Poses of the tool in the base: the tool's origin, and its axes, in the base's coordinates. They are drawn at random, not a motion.
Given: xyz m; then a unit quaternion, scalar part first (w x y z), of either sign.
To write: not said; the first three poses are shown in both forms.
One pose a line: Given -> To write
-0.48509, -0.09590, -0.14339, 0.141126, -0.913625, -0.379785, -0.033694 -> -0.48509, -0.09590, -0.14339, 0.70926, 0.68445, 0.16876, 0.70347, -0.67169, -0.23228
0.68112, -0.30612, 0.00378, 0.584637, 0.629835, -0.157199, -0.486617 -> 0.68112, -0.30612, 0.00378, 0.47698, -0.76701, -0.42917, 0.37097, -0.26698, 0.88944
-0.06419, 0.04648, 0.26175, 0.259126, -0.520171, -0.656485, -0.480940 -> -0.06419, 0.04648, 0.26175, -0.32455, 0.43372, 0.84057, 0.93222, -0.00376, 0.36188
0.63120, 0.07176, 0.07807, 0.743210, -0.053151, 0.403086, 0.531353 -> 0.63120, 0.07176, 0.07807, 0.11037, 0.74696, -0.65564, -0.83266, 0.42968, 0.34936
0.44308, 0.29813, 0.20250, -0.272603, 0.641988, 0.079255, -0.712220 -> 0.44308, 0.29813, 0.20250, -0.02708, 0.49007, -0.87126, -0.28655, -0.83881, -0.46291
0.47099, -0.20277, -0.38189, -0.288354, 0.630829, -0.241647, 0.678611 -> 0.47099, -0.20277, -0.38189, -0.03781, -0.69624, 0.71682, 0.08648, -0.71692, -0.69177
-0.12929, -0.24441, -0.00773, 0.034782, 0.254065, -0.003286, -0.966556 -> -0.12929, -0.24441, -0.00773, -0.86848, -0.06891, -0.49091, 0.06557, -0.99756, 0.02403
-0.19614, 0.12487, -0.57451, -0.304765, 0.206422, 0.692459, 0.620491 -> -0.19614, 0.12487, -0.57451, -0.72902, -0.09233, 0.67824, 0.66409, 0.14476, 0.73351
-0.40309, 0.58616, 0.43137, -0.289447, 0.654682, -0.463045, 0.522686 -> -0.40309, 0.58616, 0.43137, 0.02478, -0.90887, 0.41633, -0.30371, -0.40362, -0.86305
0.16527, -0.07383, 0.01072, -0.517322, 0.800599, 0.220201, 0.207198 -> 0.16527, -0.07383, 0.01072, 0.81716, 0.13821, 0.55959, 0.56696, -0.36778, -0.73708
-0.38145, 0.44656, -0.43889, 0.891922, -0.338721, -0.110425, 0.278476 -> -0.38145, 0.44656, -0.43889, 0.82051, 0.57156, 0.00833, -0.42195, 0.61544, -0.66573
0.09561, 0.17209, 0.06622, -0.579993, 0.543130, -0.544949, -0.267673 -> 0.09561, 0.17209, 0.06622, 0.26276, -0.28146, -0.92290, -0.90245, 0.26672, -0.33829
